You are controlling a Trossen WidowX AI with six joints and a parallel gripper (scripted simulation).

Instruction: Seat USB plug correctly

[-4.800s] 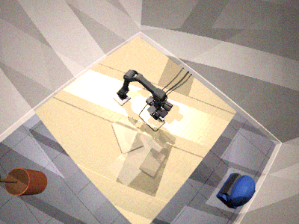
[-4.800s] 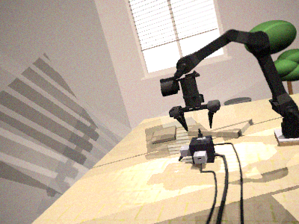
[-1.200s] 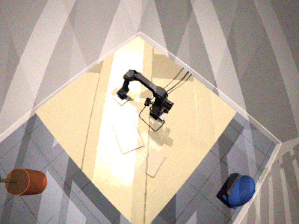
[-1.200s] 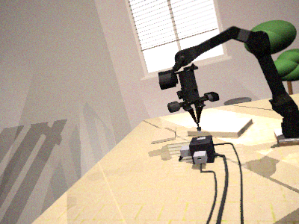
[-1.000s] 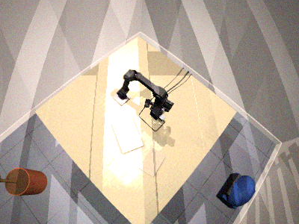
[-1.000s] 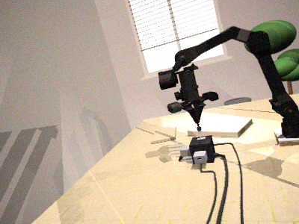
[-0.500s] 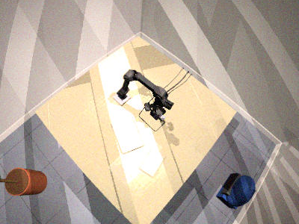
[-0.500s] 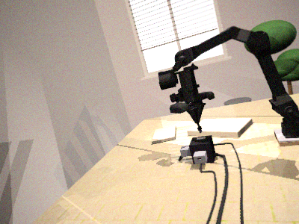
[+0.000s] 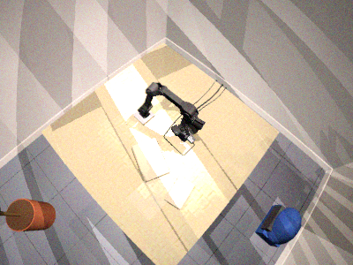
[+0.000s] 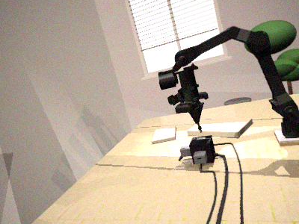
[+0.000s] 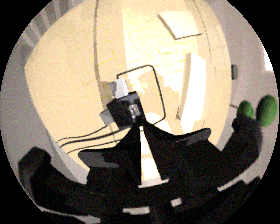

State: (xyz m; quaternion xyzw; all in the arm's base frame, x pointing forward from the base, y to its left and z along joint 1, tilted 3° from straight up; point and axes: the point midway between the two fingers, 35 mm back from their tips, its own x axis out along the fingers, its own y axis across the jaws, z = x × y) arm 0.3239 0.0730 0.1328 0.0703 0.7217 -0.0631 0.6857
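The USB plug lies 20 mm below my gripper tip.
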